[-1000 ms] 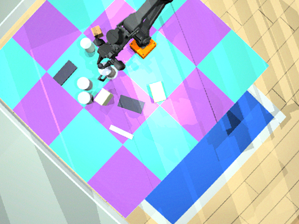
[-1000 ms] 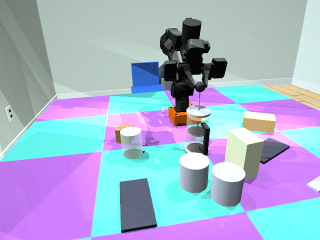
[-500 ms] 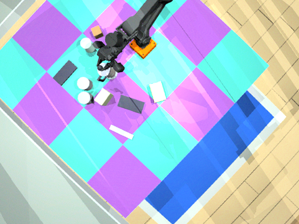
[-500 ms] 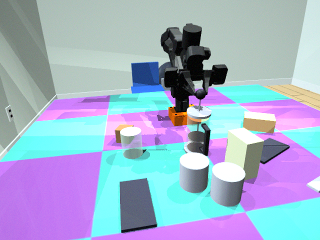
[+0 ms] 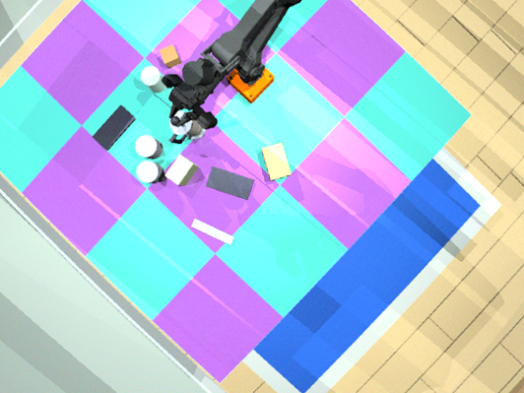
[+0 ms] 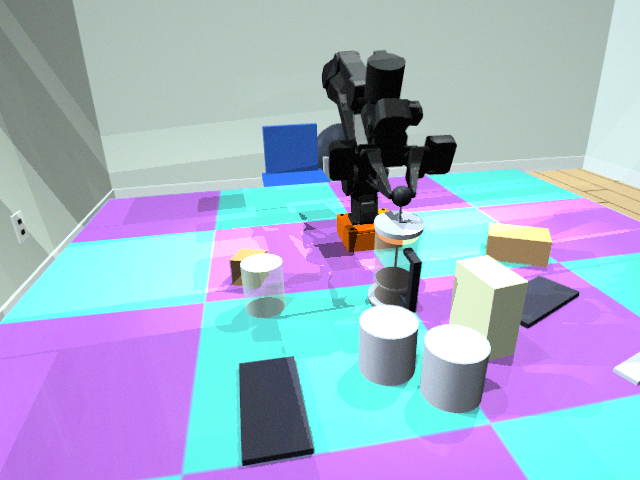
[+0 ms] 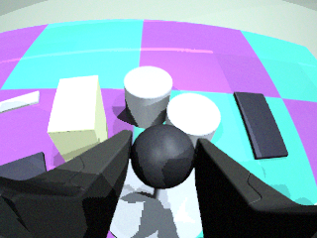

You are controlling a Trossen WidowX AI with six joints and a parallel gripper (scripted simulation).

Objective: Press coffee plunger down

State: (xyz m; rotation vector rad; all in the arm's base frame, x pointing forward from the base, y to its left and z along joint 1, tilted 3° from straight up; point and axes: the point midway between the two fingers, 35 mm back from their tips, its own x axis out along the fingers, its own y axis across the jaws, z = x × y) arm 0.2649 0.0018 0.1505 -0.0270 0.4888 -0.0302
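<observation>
Now: the glass coffee press 9 cm below my gripper tip. The rest, counted from my gripper tip: cream block (13 cm below, 9 cm to the left, 9 cm ahead).
</observation>
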